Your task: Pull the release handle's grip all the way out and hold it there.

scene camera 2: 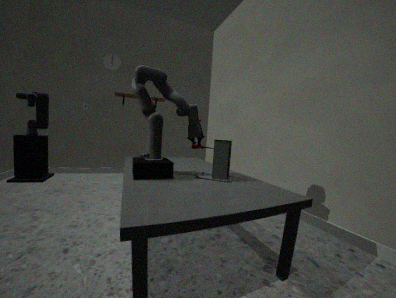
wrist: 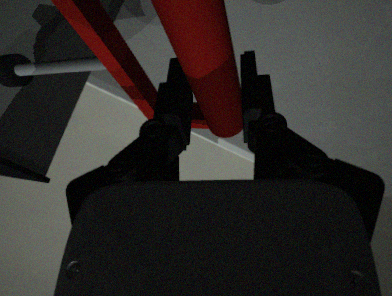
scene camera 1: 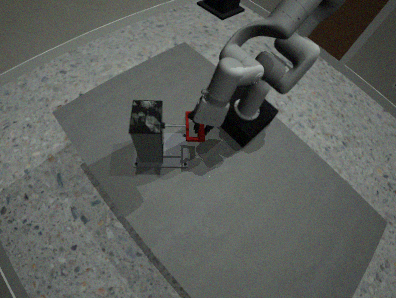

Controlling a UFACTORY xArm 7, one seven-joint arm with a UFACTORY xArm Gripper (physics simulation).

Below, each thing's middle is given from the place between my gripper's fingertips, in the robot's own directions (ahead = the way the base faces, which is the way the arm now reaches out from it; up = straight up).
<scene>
Right now my hand is 10 cm short of the base plate (scene camera 1: pixel 175 152), 12 cm to the left of it and 20 cm above it.
</scene>
